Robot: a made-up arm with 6 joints.
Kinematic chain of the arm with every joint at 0, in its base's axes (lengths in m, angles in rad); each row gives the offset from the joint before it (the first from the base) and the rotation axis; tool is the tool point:
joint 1: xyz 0 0 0.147 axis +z
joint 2: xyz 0 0.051 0 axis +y
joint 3: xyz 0 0 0.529 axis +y
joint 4: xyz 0 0 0.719 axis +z
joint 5: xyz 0 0 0 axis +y
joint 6: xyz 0 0 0.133 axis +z
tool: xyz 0 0 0
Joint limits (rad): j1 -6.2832..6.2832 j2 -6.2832..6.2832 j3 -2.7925..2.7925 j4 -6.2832..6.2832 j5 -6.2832..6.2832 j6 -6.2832..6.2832
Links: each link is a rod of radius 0.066 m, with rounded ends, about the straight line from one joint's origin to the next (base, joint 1, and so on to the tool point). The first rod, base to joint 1, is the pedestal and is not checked.
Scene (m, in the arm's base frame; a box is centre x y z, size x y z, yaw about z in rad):
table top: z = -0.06
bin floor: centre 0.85 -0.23 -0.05 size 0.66 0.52 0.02 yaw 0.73
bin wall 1: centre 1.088 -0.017 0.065 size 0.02 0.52 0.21 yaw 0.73
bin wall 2: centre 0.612 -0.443 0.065 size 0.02 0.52 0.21 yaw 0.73
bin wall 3: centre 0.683 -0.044 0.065 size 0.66 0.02 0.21 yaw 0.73
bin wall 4: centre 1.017 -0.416 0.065 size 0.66 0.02 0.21 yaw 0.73
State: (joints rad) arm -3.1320 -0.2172 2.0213 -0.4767 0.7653 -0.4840
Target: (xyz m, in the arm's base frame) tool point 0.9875 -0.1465 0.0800
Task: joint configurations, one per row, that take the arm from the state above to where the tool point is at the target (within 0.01 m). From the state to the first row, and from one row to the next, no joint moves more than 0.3 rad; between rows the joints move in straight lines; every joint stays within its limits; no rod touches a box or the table.
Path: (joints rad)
1: -2.8435 -0.2094 1.9713 -0.4587 0.8305 -0.5179
2: -2.5550 -0.2016 1.9212 -0.4408 0.8957 -0.5517
3: -2.2665 -0.1937 1.8712 -0.4228 0.9609 -0.5856
4: -1.9779 -0.1859 1.8212 -0.4048 1.0261 -0.6194
5: -1.6894 -0.1781 1.7711 -0.3869 1.0913 -0.6533
6: -1.4009 -0.1703 1.7211 -0.3689 1.1564 -0.6872
7: -1.1124 -0.1625 1.6711 -0.3509 1.2216 -0.7210
8: -0.8239 -0.1547 1.6210 -0.3329 1.2868 -0.7549
9: -0.6094 0.1100 1.5777 -0.3285 1.0064 -0.6646
10: -0.3949 0.3747 1.5344 -0.3240 0.7260 -0.5743
11: -0.1803 0.6393 1.4911 -0.3195 0.4456 -0.4840

